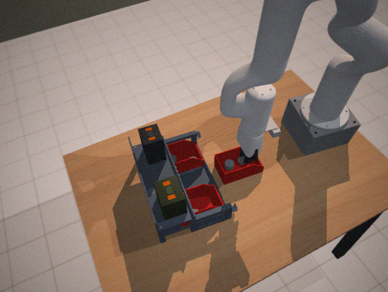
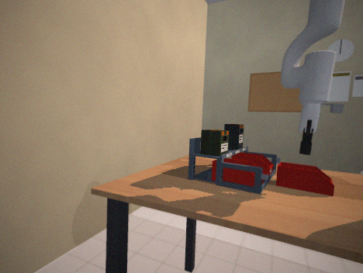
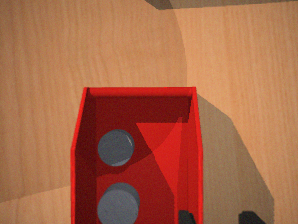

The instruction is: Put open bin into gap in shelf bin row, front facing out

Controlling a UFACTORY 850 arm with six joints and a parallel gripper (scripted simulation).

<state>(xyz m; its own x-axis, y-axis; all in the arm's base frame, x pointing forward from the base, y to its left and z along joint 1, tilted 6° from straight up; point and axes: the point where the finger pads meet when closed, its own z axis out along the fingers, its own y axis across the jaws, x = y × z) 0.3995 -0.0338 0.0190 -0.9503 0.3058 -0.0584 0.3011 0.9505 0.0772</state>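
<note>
Right now the grey disc is 11 cm ahead of my hand, 18 cm to the right of it and 13 cm below it. The rest, counted from my hand: blue-grey shelf: 21 cm ahead, 12 cm to the right, 8 cm below.
</note>
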